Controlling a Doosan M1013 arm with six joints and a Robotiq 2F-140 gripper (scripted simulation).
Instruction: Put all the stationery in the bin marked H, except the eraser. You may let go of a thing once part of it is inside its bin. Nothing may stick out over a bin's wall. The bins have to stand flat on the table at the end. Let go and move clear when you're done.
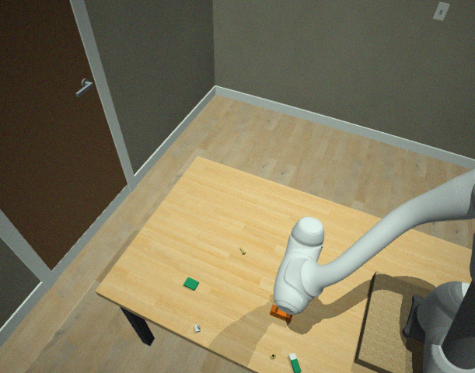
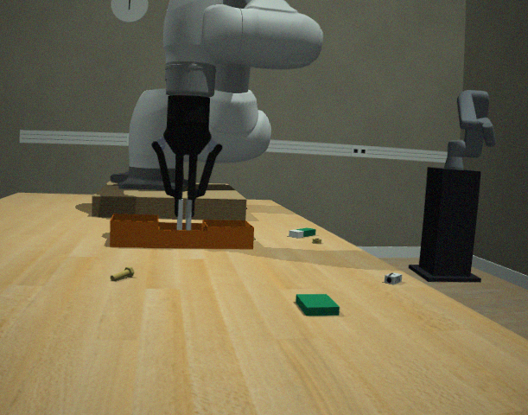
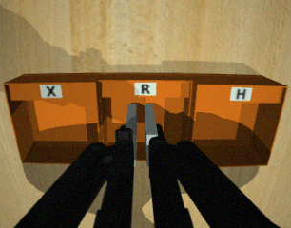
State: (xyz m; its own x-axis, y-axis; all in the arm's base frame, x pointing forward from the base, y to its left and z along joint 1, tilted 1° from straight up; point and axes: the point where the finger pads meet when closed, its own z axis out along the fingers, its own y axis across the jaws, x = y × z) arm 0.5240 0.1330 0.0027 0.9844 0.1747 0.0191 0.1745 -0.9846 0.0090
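The orange three-compartment bin is 30 mm below my hand. From my hand the other things lie so: white eraser: 140 mm behind, 230 mm to the left, 40 mm below; brass bolt: 250 mm ahead, 50 mm to the right, 40 mm below; small nut: 60 mm behind, 260 mm to the left, 50 mm below.
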